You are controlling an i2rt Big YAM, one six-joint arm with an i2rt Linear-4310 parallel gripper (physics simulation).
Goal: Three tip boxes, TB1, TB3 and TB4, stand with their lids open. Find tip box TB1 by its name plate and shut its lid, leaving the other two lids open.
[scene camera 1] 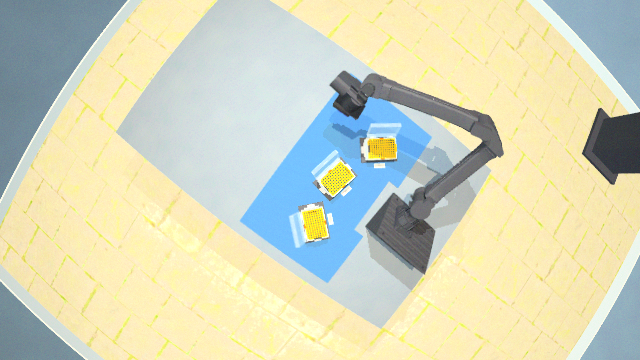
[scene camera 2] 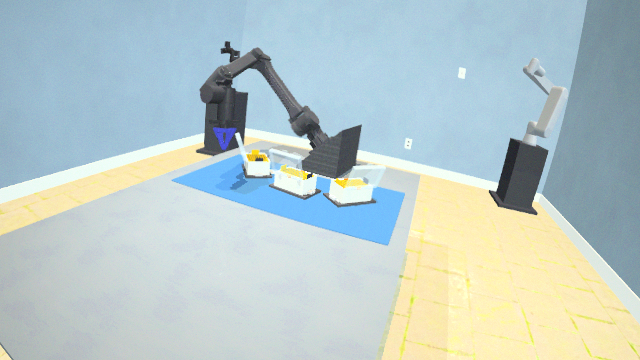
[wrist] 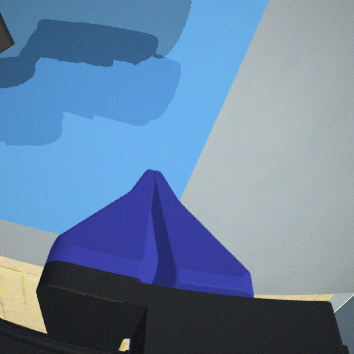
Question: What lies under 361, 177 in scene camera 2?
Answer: A clear lid.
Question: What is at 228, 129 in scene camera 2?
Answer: My gripper.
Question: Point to a clear lid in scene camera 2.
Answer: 282, 163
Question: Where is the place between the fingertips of my gripper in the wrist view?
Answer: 150, 180
